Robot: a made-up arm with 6 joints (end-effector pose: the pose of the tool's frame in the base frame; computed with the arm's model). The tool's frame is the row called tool. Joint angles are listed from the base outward.
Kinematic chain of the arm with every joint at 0, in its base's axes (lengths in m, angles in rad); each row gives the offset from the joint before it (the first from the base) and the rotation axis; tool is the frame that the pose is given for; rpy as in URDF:
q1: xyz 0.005 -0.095 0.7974 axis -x
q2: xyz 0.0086 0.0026 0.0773 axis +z
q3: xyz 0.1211 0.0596 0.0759 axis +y
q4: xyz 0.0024 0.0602 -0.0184 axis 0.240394 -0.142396 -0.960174
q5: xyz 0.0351 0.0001 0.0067 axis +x
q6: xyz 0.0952 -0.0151 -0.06 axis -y
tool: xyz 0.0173 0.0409 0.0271 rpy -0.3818 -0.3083 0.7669
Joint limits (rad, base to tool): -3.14..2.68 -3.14..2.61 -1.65..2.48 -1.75..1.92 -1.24..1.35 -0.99..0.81
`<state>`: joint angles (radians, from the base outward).
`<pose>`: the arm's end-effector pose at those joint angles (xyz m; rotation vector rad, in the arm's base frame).
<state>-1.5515 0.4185 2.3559 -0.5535 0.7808 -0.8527</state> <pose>-0.0851 -0.2044 1.0292 -1.1571 -1.7464 -1.5428</pose>
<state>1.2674 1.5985 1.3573 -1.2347 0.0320 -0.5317</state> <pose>-0.2446 0.0031 0.8043 -0.3219 -2.5527 -0.6300</pose>
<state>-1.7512 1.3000 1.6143 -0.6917 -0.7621 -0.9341</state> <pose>-0.1648 -0.1251 0.8701 -1.0955 -0.4528 2.5325</pose>
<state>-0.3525 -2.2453 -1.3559 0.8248 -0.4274 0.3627</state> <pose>-0.0754 -0.3352 0.9789 -2.2053 0.1580 -1.7536</pose>
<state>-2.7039 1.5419 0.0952 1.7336 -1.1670 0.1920</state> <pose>0.0323 -0.2231 0.7632 1.5006 -0.9052 0.0628</pose>
